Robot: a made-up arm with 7 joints.
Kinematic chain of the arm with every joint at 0, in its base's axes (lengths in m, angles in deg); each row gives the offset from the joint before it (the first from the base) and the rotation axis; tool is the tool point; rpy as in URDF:
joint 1: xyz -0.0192 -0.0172 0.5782 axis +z
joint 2: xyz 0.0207 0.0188 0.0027 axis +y
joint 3: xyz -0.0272 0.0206 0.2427 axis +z
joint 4: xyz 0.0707 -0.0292 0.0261 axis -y
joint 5: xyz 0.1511 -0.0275 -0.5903 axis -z
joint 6: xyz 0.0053 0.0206 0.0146 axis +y
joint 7: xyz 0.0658 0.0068 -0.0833 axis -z
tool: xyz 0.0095 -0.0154 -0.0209 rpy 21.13 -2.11 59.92
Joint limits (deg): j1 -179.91..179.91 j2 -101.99..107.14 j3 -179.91..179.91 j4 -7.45..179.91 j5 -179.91..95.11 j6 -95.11..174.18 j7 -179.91..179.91
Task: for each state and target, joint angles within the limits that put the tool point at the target. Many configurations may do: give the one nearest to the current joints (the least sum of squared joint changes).
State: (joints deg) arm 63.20 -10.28 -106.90 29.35 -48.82 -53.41 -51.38
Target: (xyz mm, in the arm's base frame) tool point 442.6 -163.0 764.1
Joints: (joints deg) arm 49.76 -43.75 -66.84 41.85 -58.52 -80.49 -53.22
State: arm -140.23 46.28 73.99 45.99 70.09 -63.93 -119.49
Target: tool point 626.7 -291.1 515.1
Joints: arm -104.83 50.14 92.84 43.61 65.91 -52.83 -120.83
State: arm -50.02 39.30 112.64 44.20 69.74 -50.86 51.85
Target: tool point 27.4 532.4 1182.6
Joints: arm -31.74 42.24 154.27 69.71 60.80 -45.01 53.01
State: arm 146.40 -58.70 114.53 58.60 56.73 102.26 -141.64
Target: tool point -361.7 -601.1 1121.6
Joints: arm 140.36 -38.78 62.42 98.03 63.91 94.13 -141.45
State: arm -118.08 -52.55 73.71 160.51 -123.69 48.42 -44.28
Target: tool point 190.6 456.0 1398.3
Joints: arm -118.54 -36.29 75.06 178.30 -122.96 55.26 -43.83
